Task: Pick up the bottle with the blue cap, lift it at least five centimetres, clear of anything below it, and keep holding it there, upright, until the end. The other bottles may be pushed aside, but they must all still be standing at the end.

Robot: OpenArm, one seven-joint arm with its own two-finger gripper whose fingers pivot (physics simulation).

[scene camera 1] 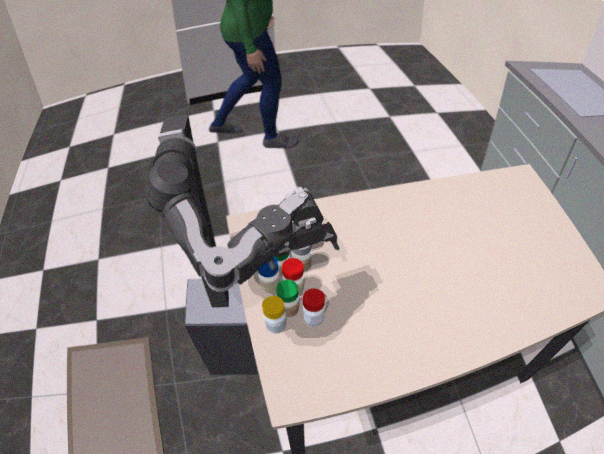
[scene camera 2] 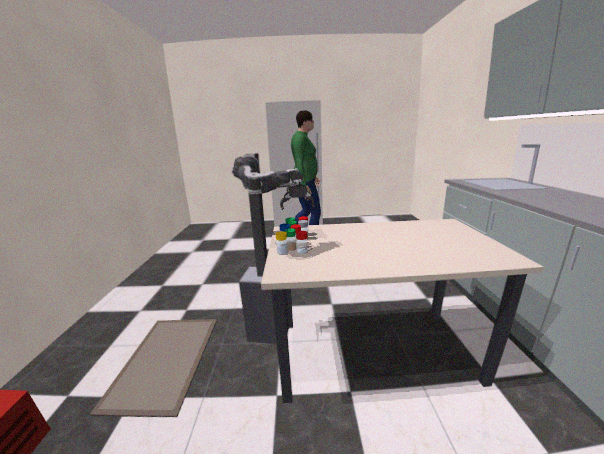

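The bottle with the blue cap (scene camera 1: 270,283) (scene camera 2: 284,227) stands upright near the table's left edge; in the scene camera 1 view a grey part of the gripper crosses over its cap. My gripper (scene camera 1: 304,255) (scene camera 2: 297,205) is open and empty, fingers spread and pointing down, above the back part of the bottle group. In the scene camera 2 view, a gap shows between the fingertips and the caps. A red-capped bottle (scene camera 1: 293,270) (scene camera 2: 296,228) stands right beside the blue-capped one. The arm hides some back bottles in the scene camera 1 view.
A yellow-capped bottle (scene camera 1: 274,315) (scene camera 2: 281,243), a green-capped bottle (scene camera 1: 287,291) (scene camera 2: 291,233) and another red-capped bottle (scene camera 1: 314,307) (scene camera 2: 301,242) stand in front. A grey-capped bottle (scene camera 1: 301,258) stands behind. A person (scene camera 1: 270,75) (scene camera 2: 305,155) is beyond the table (scene camera 1: 425,265) (scene camera 2: 400,250).
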